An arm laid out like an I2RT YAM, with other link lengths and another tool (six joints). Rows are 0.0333 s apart.
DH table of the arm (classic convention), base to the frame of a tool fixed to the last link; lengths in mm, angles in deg. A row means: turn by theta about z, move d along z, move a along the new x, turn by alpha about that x. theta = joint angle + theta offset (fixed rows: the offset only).
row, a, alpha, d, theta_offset
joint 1, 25.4, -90, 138.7, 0
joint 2, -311.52, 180, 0, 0
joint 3, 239.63, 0, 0, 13.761
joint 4, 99.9, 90, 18.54, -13.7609
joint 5, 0, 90, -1.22, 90
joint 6, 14.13, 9.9, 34.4, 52.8
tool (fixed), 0, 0, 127.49, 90
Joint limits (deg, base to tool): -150..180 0..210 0..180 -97..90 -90..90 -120..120
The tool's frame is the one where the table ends.
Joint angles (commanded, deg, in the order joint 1, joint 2, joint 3, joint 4, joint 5, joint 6), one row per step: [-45.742, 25.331, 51.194, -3.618, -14.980, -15.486]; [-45.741, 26.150, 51.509, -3.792, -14.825, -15.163]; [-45.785, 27.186, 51.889, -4.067, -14.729, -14.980]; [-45.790, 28.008, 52.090, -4.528, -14.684, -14.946]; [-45.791, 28.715, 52.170, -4.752, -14.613, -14.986]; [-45.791, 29.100, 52.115, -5.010, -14.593, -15.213]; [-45.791, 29.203, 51.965, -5.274, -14.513, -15.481]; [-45.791, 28.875, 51.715, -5.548, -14.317, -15.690]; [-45.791, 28.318, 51.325, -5.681, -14.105, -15.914]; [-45.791, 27.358, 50.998, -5.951, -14.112, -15.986]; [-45.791, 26.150, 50.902, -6.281, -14.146, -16.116]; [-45.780, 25.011, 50.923, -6.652, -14.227, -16.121]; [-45.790, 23.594, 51.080, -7.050, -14.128, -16.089]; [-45.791, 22.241, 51.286, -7.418, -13.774, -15.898]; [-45.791, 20.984, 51.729, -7.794, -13.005, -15.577]
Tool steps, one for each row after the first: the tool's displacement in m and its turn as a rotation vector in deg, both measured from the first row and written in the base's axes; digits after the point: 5 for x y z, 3 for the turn. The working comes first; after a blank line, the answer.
Tool pose at each row, in the base's axes (x y z in m, rotation vector in deg; the steps are taken from these numbers as rounded here): [0.11520, -0.11948, 0.53287, 34.254, 49.503, -1.523]; [0.11810, -0.12314, 0.53233, 35.012, 49.813, -1.293]; [0.12196, -0.12773, 0.53127, 35.847, 50.361, -1.157]; [0.12573, -0.13181, 0.52861, 36.650, 51.099, -1.061]; [0.12897, -0.13542, 0.52632, 37.263, 51.682, -1.061]; [0.13119, -0.13773, 0.52380, 37.623, 52.243, -1.190]; [0.13223, -0.13907, 0.52134, 37.869, 52.658, -1.409]; [0.13134, -0.13890, 0.51930, 37.999, 52.767, -1.691]; [0.12961, -0.13793, 0.51745, 37.972, 52.708, -2.018]; [0.12642, -0.13461, 0.51653, 37.673, 52.473, -2.105]; [0.12156, -0.12945, 0.51773, 37.035, 51.967, -2.261]; [0.11683, -0.12421, 0.51926, 36.433, 51.443, -2.277]; [0.11003, -0.11767, 0.52221, 35.712, 50.530, -2.438]; [0.10284, -0.11175, 0.52522, 35.232, 49.427, -2.625]; [0.09449, -0.10634, 0.52945, 34.999, 47.967, -2.971]

[0.00290, -0.00366, -0.00054, 0.787, 0.282, -0.027]; [0.00676, -0.00825, -0.00160, 1.628, 0.821, -0.098]; [0.01053, -0.01233, -0.00426, 2.441, 1.549, -0.138]; [0.01377, -0.01594, -0.00655, 3.035, 2.143, -0.224]; [0.01599, -0.01825, -0.00907, 3.354, 2.733, -0.322]; [0.01703, -0.01959, -0.01153, 3.524, 3.202, -0.487]; [0.01614, -0.01942, -0.01357, 3.539, 3.392, -0.741]; [0.01441, -0.01845, -0.01542, 3.383, 3.424, -1.014]; [0.01122, -0.01513, -0.01634, 3.064, 3.205, -1.031]; [0.00636, -0.00997, -0.01514, 2.394, 2.724, -1.044]; [0.00163, -0.00473, -0.01361, 1.809, 2.191, -0.961]; [-0.00517, 0.00181, -0.01066, 1.025, 1.324, -1.055]; [-0.01236, 0.00773, -0.00765, 0.426, 0.303, -1.317]; [-0.02071, 0.01314, -0.00342, -0.049, -0.993, -1.906]
